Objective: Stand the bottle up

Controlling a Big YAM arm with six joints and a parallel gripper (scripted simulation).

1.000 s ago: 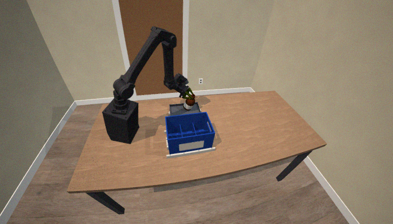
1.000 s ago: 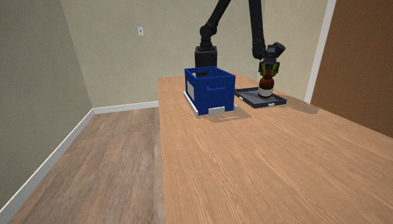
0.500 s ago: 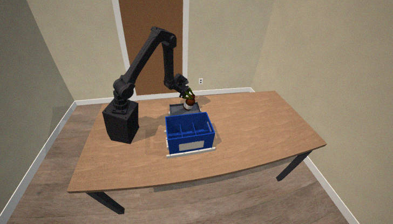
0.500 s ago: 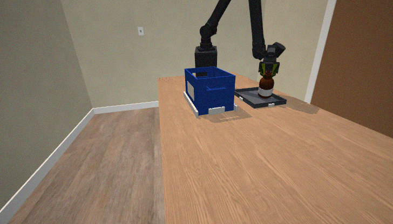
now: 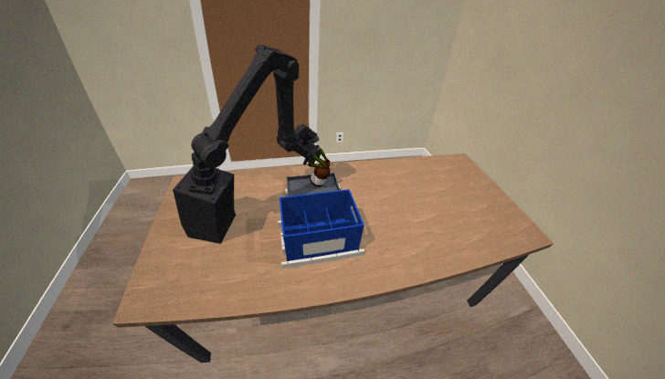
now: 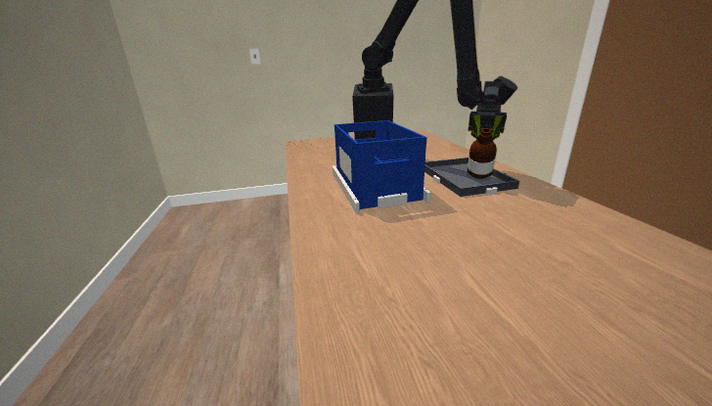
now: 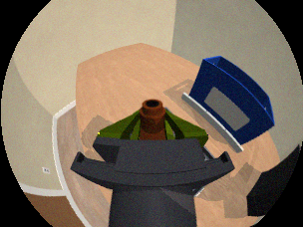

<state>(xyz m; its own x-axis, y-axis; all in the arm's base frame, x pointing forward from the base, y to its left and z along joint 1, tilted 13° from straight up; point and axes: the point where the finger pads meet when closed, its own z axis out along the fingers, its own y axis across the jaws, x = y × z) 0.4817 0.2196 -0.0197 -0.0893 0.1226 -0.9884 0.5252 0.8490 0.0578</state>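
Right now the brown bottle is 2 cm behind my hand, 1 cm to the left of it and 5 cm below it. The rest, counted from my hand: dark grey tray: 6 cm behind, 1 cm to the right, 13 cm below; then blue crate: 6 cm behind, 31 cm to the right, 6 cm below.
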